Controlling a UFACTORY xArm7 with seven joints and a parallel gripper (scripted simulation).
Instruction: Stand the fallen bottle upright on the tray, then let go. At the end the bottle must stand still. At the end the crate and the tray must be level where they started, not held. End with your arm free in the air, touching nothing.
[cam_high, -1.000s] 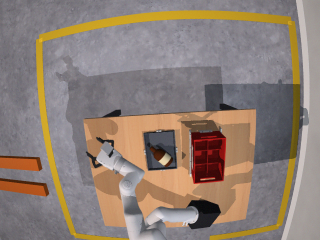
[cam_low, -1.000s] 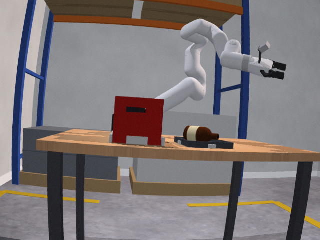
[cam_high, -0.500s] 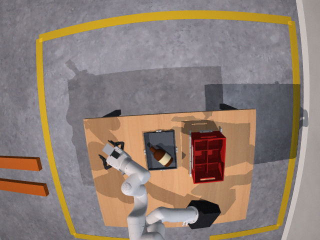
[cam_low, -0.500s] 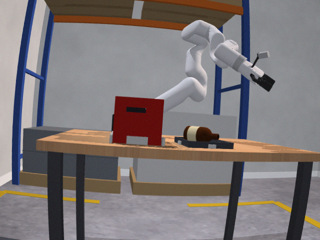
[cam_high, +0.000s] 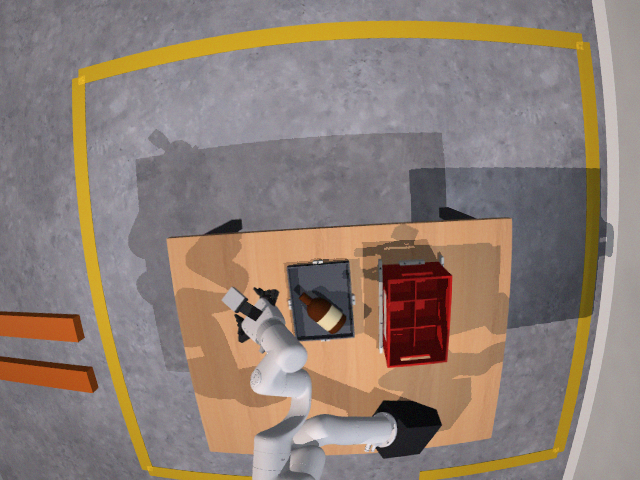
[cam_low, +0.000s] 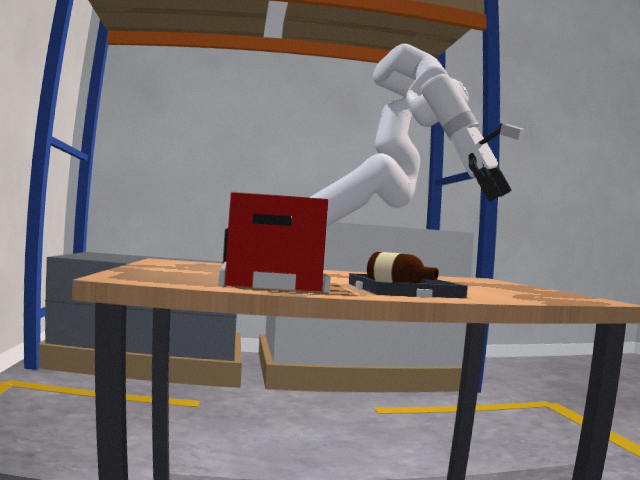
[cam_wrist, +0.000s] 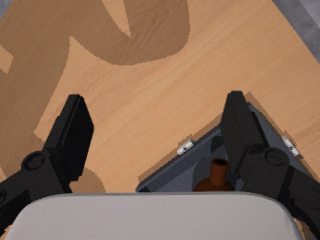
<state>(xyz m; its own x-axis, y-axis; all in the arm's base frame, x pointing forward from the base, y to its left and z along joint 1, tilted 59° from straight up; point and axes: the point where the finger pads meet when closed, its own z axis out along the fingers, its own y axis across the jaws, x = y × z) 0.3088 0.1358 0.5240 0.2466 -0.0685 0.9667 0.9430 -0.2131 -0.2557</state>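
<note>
Now: hand 2 cm past the brown bottle, 20 cm to the left of it and 18 cm above it. Also, from my hand: dark grey tray 19 cm to the right, 21 cm below; red crate 7 cm ahead, 47 cm to the right, 14 cm below.
</note>
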